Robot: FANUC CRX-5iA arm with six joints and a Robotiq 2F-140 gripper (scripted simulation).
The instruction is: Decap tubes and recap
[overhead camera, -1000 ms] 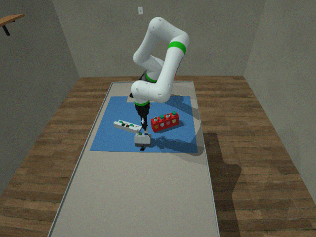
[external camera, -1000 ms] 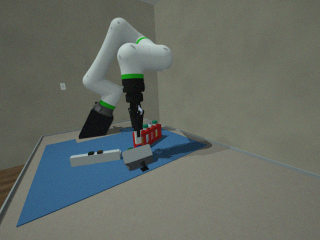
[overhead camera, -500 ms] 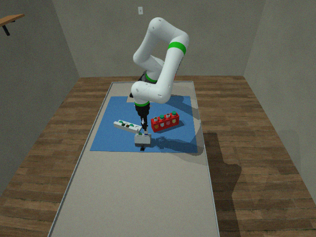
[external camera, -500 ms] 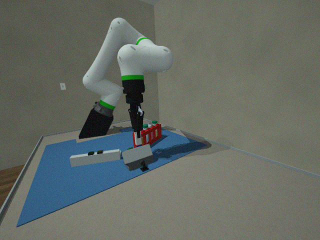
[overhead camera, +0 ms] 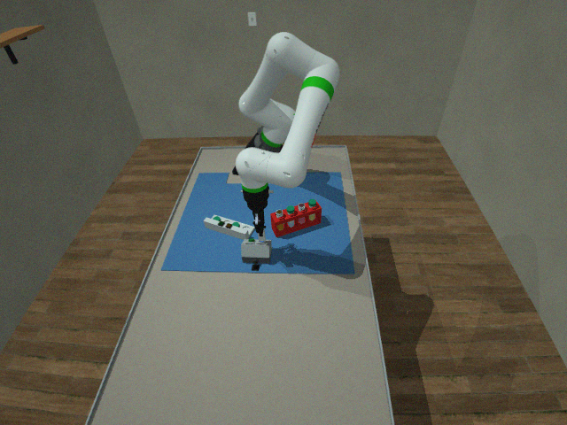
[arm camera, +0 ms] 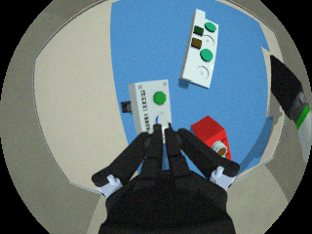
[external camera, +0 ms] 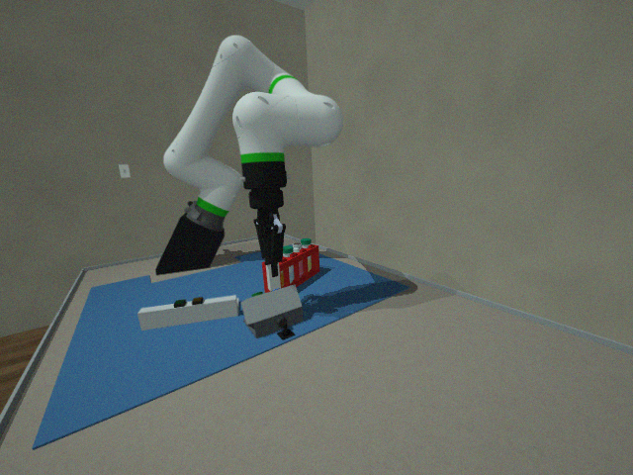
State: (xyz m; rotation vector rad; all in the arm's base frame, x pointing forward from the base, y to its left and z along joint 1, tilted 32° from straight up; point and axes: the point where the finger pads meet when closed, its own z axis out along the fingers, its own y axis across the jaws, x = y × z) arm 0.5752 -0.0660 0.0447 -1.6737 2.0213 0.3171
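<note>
Right now the blue key is 4 cm below my hand. From my hand the other things lie so: grey key desk 2 cm ahead, 2 cm to the right, 5 cm below; green key 4 cm to the right, 3 cm below.
</note>
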